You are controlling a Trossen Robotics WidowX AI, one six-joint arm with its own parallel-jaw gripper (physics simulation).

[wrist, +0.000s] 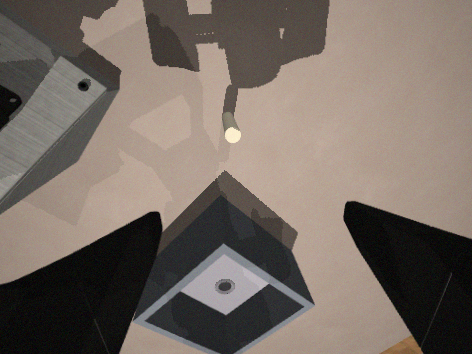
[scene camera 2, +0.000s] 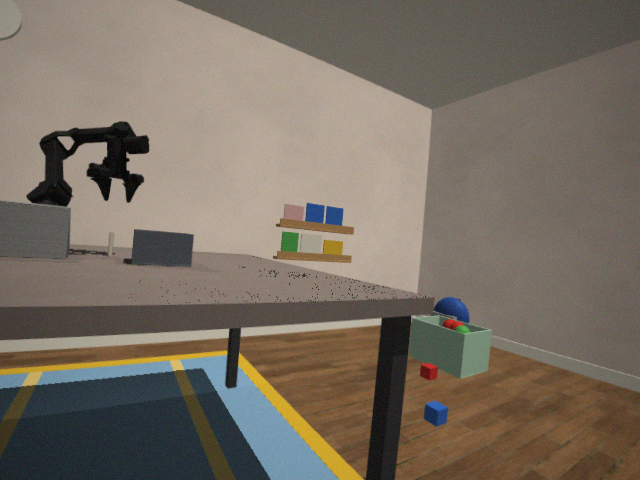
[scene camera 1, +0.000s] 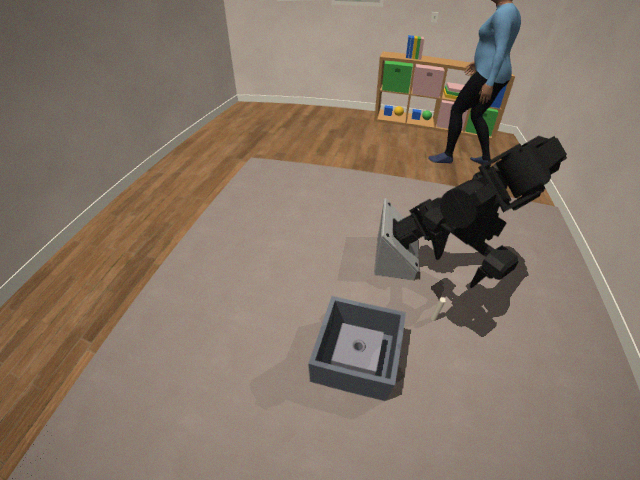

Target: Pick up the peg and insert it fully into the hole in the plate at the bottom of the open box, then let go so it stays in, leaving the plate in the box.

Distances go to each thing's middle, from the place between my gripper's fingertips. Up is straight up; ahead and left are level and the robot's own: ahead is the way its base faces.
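There is the dark grey box [scene camera 1: 379, 386], and my hand is 130 mm above it, 170 mm to the left of it and 120 mm short of it. The light square plate [scene camera 1: 357, 348], counted from my hand, is 150 mm below, and it is also 170 mm to the right and 120 mm ahead.
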